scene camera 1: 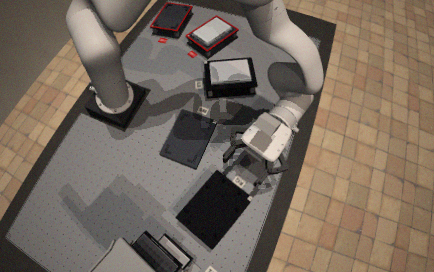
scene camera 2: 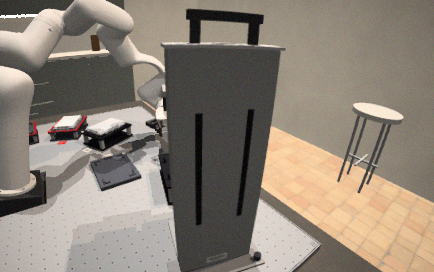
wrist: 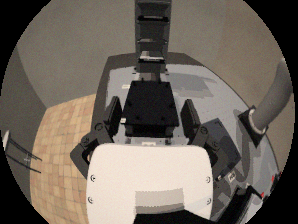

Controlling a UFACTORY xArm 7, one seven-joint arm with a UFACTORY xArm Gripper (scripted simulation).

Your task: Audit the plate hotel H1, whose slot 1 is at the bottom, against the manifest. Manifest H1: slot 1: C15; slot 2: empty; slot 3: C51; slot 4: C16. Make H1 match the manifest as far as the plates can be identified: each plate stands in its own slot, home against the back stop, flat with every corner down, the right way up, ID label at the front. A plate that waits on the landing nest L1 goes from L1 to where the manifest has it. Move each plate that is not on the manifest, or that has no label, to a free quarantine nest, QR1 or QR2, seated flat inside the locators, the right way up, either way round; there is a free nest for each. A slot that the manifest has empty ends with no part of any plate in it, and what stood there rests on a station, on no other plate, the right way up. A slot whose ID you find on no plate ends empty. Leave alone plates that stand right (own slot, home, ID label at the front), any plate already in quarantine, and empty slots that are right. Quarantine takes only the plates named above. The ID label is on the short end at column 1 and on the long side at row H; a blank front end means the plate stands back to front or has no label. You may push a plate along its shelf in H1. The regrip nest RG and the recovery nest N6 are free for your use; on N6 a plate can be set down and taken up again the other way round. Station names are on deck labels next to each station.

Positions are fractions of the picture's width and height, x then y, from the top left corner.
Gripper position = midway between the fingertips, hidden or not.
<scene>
In view: my gripper (scene camera 1: 0.55, 0.63), a white plate (scene camera 1: 0.54, 0.26) and a plate hotel H1 (scene camera 2: 0.51, 0.31).
My gripper is seen too in the wrist view (wrist: 0.51, 0.47).
</scene>
